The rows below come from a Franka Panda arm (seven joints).
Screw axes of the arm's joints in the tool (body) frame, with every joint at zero. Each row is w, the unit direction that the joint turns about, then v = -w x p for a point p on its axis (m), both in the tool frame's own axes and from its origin. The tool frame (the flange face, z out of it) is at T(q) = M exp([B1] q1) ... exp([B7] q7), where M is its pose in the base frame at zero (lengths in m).
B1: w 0 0 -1 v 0.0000 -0.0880 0.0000
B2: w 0 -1 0 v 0.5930 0.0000 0.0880
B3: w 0 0 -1 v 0.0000 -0.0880 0.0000
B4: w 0 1 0 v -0.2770 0.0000 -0.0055
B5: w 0 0 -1 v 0.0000 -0.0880 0.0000
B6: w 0 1 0 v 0.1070 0.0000 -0.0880
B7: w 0 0 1 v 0.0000 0.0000 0.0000
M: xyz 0.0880 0.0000 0.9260 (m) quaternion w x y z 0 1 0 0
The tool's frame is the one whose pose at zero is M.
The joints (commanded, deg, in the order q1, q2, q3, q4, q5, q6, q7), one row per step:
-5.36 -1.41 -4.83 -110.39 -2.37 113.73 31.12
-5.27 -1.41 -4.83 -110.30 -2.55 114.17 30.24
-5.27 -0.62 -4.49 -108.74 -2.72 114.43 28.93
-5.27 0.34 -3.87 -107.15 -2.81 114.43 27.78
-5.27 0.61 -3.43 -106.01 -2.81 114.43 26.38
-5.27 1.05 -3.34 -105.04 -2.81 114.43 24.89
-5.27 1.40 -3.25 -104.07 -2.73 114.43 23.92
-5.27 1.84 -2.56 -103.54 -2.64 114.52 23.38
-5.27 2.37 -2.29 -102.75 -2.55 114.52 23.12
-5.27 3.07 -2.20 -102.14 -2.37 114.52 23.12
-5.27 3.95 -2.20 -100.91 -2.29 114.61 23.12
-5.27 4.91 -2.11 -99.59 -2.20 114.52 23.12
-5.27 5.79 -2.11 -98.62 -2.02 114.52 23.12
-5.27 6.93 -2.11 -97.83 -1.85 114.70 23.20
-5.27 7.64 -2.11 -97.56 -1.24 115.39 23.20
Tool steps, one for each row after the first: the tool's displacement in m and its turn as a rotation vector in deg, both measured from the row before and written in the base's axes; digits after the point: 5 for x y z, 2 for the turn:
0.00111 0.00054 0.00152 -0.32 -0.45 1.04
0.00721 0.00218 0.00599 -0.52 -0.90 1.70
0.00775 0.00512 0.00406 -0.38 -0.53 1.79
0.00411 0.00389 0.00708 -0.32 -0.77 1.83
0.00366 0.00046 0.00391 -0.30 -0.42 1.56
0.00332 0.00059 0.00481 -0.17 -0.56 1.03
0.00376 0.00672 0.00023 -0.02 -0.15 1.20
0.00378 0.00245 0.00138 0.00 -0.25 0.50
0.00376 0.00073 -0.00197 0.16 0.07 0.04
0.00557 -0.00049 0.00164 -0.01 -0.44 -0.01
0.00581 0.00042 0.00118 0.02 -0.28 0.07
0.00488 -0.00030 -0.00093 0.13 -0.11 -0.04
0.00569 -0.00037 -0.00503 0.16 0.15 -0.11
0.00406 0.00026 -0.00408 0.53 -0.32 -0.14

